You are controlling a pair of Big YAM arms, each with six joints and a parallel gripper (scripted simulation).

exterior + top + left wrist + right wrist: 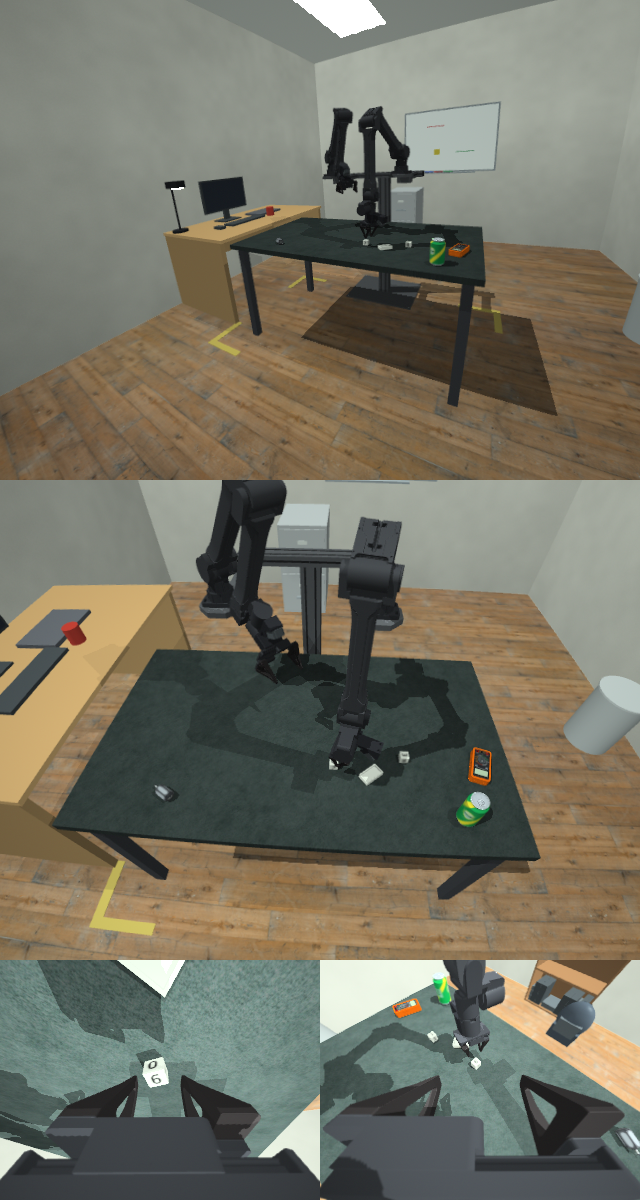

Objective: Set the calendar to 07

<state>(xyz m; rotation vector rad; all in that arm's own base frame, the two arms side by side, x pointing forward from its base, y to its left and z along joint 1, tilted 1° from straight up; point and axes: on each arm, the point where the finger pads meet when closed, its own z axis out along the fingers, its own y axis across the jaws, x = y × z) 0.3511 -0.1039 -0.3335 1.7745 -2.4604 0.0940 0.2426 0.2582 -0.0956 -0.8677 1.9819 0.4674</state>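
Right now the white number cube is 10 mm behind my left hand, 20 mm to the right of it and 50 mm below it.
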